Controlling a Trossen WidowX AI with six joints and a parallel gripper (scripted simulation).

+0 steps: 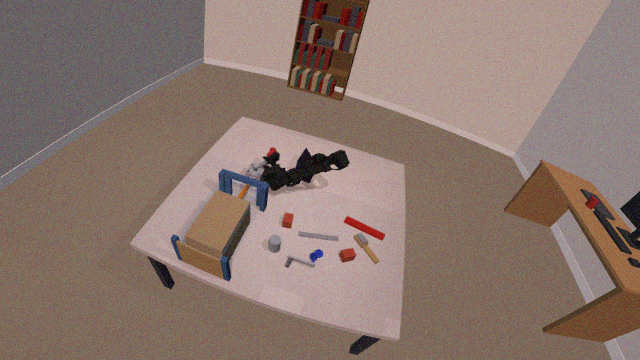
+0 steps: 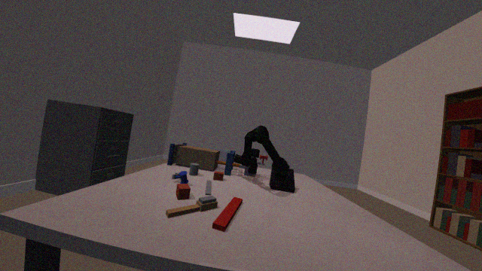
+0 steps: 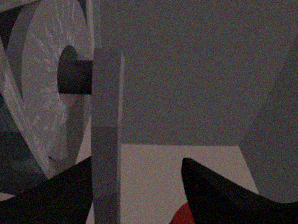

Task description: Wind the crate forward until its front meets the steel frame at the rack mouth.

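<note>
Now: the winch handle 10 mm to the left of my gripper tip, 10 mm below it and 10 mm behind it. Also, from my gripper tip: blue frame: 200 mm ahead, 20 mm below; red knob: 40 mm behind, 30 mm to the left, 20 mm above; grey winch: 100 mm below, 30 mm ahead, 20 mm to the right.
</note>
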